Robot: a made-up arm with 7 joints.
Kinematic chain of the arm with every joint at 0, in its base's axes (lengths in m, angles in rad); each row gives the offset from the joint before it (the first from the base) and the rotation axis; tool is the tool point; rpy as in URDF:
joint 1: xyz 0 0 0.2 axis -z
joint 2: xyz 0 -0.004 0.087 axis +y
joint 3: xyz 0 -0.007 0.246 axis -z
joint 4: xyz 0 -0.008 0.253 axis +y
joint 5: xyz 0 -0.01 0.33 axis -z
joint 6: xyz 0 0 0.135 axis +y
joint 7: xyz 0 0 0.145 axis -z
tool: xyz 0 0 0 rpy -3.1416 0 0
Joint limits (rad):
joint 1: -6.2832..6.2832
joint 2: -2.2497..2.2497
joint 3: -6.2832..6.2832
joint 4: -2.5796..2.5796
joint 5: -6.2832..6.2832
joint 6: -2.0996..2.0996
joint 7: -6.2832..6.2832
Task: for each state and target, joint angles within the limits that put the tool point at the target. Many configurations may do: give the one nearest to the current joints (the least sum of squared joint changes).
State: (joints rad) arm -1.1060 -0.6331 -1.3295 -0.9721 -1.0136 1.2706 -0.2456
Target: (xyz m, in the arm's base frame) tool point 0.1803 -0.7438 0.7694
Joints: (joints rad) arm -1.2517 -0.6918 -1.3495 -1.1135 -1.0455 1.2616 -0.2456
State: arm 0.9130 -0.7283 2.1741 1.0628 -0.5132 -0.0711 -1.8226
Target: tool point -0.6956 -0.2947 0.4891
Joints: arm 0.4578 -0.7184 1.9514 1.5928 -0.5122 0.0670 -1.8226
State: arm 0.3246 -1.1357 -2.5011 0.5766 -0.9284 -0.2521 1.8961
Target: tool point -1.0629 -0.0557 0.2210
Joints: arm -0.2077 -1.3848 -2.6735 0.5639 -0.9187 -0.1899 1.8961
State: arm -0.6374 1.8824 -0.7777 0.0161 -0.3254 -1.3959 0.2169
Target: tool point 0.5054 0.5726 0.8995
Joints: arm -1.0654 1.0716 -0.5253 -0.1967 -0.1721 -1.4259 0.2169
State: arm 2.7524 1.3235 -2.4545 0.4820 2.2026 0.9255 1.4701
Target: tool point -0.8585 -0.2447 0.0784
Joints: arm 3.2337 1.9239 -2.2770 0.8675 2.0533 1.5484 1.4701
